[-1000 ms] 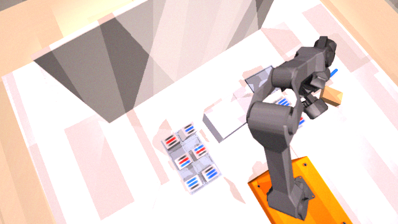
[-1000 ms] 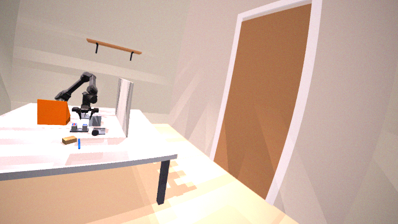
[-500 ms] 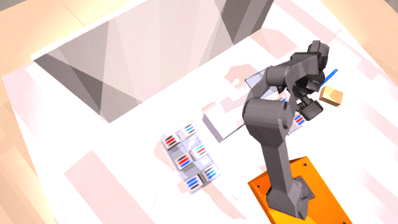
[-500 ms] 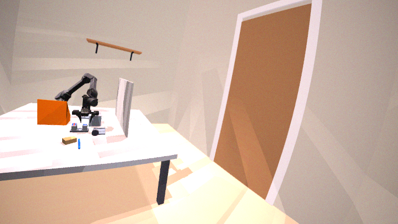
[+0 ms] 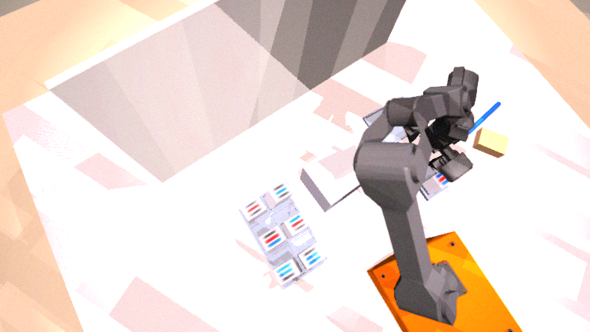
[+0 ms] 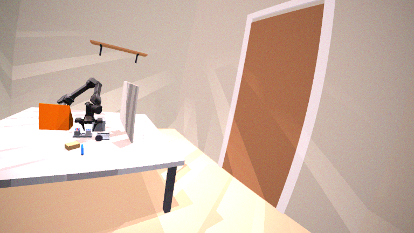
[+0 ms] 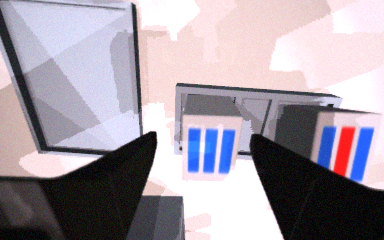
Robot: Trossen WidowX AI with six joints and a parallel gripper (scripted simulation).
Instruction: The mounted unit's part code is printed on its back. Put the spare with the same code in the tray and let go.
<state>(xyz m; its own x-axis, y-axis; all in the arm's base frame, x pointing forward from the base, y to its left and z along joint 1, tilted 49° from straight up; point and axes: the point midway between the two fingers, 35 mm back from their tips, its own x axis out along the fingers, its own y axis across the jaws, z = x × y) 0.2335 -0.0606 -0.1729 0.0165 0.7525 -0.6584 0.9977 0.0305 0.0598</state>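
Now: the rack 4 cm behind my gripper tip, 1 cm to the left of it and 4 cm below it. The rest, counted from my gripper tip: dark tape roll: 8 cm ahead, 9 cm to the right, 2 cm below; grey tray: 10 cm ahead, 1 cm to the right, 4 cm below; white mounted unit: 5 cm ahead, 20 cm to the left, 1 cm above.
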